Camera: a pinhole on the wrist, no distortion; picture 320 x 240 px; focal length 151.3 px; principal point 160.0 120.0 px. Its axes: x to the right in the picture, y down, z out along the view. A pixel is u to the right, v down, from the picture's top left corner.
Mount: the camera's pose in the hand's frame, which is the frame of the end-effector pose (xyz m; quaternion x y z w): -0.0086 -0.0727 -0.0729 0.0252 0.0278 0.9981 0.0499
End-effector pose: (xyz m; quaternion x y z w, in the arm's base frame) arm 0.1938 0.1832 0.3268 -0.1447 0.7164 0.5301 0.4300
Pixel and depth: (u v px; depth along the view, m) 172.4 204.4 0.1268
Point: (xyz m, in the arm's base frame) 0.3216 0.1763 0.2517
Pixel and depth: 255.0 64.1 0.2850
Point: 0.3442 0.3579 0.4774
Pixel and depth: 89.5 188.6 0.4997
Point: 0.4535 0.5007 -0.0643
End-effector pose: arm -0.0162 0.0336 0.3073 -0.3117 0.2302 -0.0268 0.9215
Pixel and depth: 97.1 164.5 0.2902
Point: 0.1990 0.0079 0.5006
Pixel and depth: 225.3 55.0 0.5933
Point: 0.0046 0.5548 0.6131
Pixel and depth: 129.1 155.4 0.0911
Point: 0.0117 -0.0317 0.3683
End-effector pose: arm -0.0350 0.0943 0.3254 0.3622 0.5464 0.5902 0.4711
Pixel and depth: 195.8 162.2 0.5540
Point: 0.4973 0.1184 0.2247
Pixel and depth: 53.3 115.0 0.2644
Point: 0.0907 0.3289 0.2663
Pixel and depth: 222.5 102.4 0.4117
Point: 0.3303 0.0552 0.4005
